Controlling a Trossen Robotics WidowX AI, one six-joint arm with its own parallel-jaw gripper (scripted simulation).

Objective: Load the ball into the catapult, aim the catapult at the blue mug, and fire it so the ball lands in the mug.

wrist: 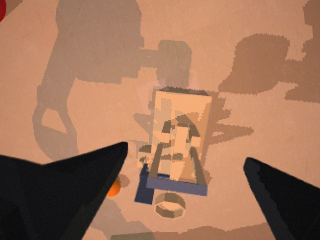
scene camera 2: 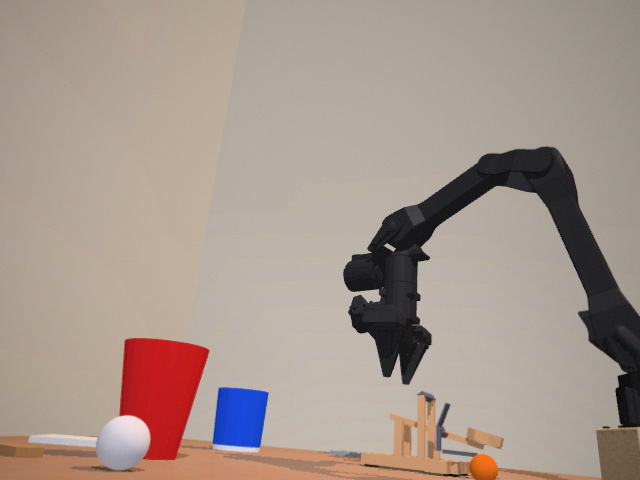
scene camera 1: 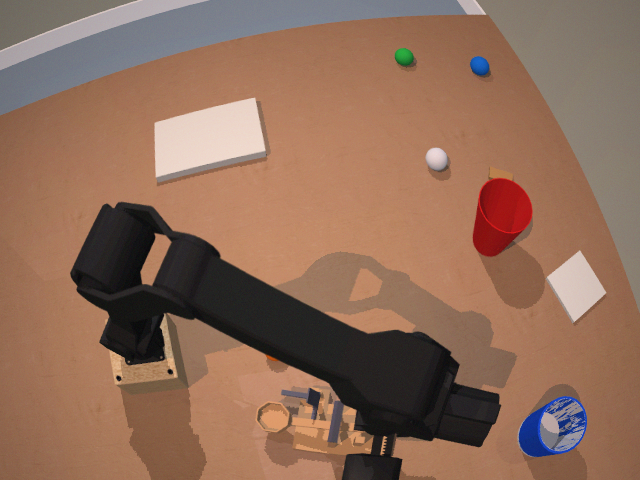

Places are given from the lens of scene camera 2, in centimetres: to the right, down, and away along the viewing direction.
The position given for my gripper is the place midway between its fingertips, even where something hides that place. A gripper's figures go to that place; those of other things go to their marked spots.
my gripper (scene camera 2: 396, 381): 12, 22, 79
blue mug (scene camera 2: 240, 414): -14, 30, 85
red cup (scene camera 2: 160, 378): -17, 15, 53
The marked spots on the blue mug and the red cup are 35 cm apart.
